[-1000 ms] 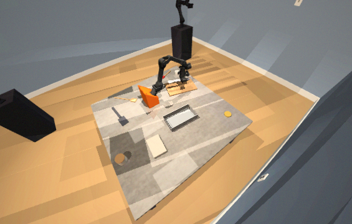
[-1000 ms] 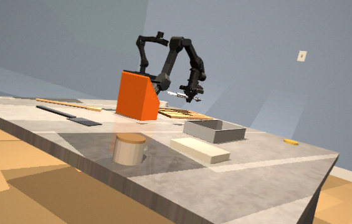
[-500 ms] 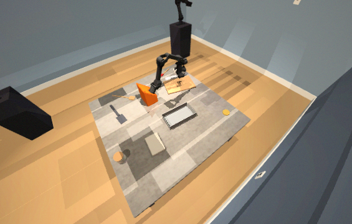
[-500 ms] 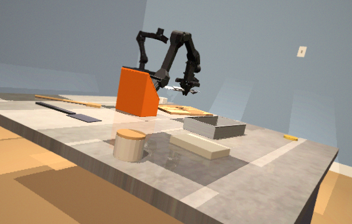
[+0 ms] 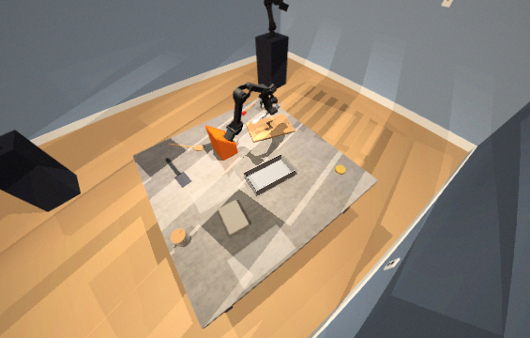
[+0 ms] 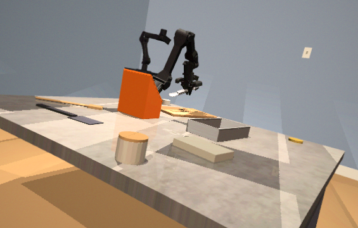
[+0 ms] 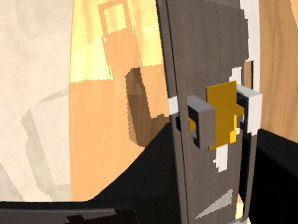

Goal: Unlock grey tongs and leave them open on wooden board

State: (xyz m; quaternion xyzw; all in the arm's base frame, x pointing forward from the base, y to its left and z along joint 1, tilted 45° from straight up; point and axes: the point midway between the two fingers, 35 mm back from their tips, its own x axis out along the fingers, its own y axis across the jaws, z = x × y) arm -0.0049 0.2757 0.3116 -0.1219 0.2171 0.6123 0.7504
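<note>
The yellow lock piece lies 1 cm to the left of my gripper tip and 4 cm above it. From my gripper tip the other things lie so: black spatula 8 cm behind, 83 cm to the right, 12 cm below; roasting tin 38 cm ahead, 36 cm to the right, 9 cm below; wooden board 1 cm ahead, 3 cm to the right, 11 cm below.
</note>
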